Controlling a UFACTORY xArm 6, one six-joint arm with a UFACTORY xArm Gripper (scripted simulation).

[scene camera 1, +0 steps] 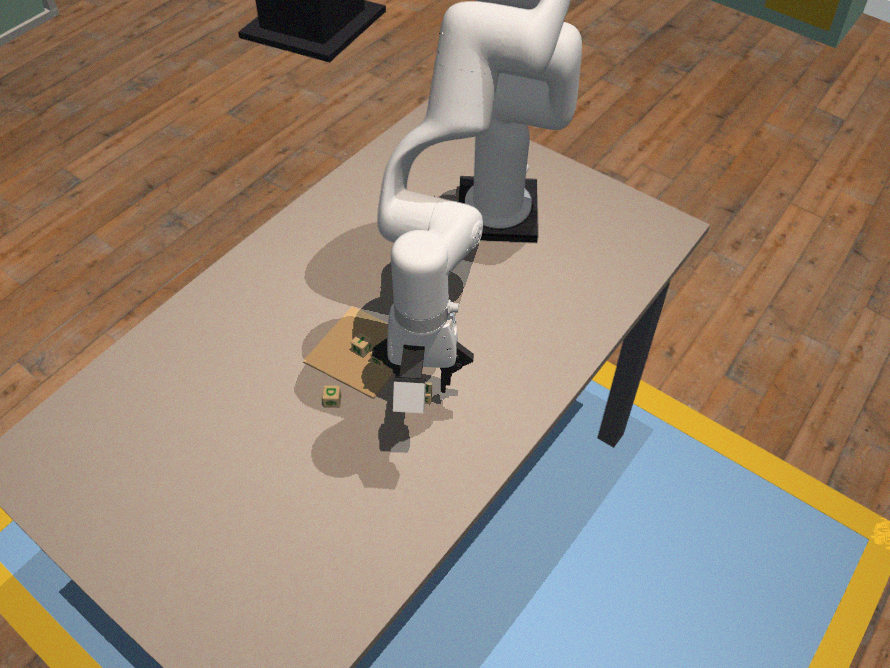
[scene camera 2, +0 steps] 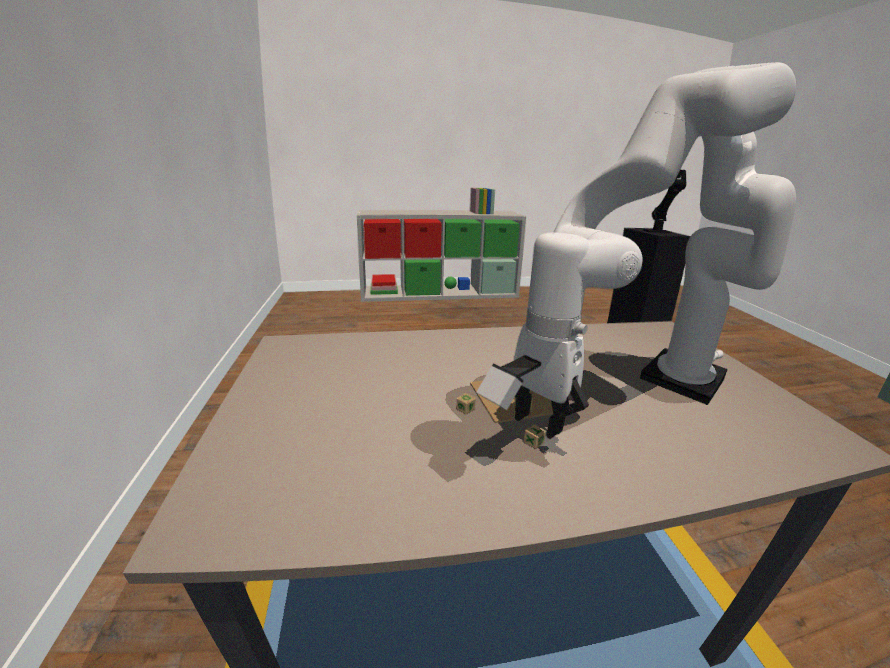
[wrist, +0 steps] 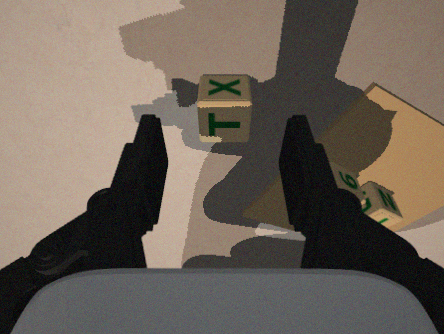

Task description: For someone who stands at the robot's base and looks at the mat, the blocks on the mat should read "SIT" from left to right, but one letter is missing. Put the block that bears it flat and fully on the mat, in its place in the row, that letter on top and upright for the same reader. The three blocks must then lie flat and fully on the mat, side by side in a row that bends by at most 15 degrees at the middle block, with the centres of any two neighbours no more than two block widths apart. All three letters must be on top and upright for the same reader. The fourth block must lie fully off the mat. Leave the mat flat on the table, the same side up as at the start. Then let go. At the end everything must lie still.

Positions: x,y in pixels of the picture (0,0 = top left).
My gripper shows in scene camera 1, in scene camera 2 (537,425) and in the wrist view. A tan mat shows in scene camera 1, in scene camera 2 (498,414) and in the wrist view. The same spot on my gripper: (wrist: 131,206) is (scene camera 1: 442,373). The same spot on the tan mat: (wrist: 383,139) is (scene camera 1: 364,377).
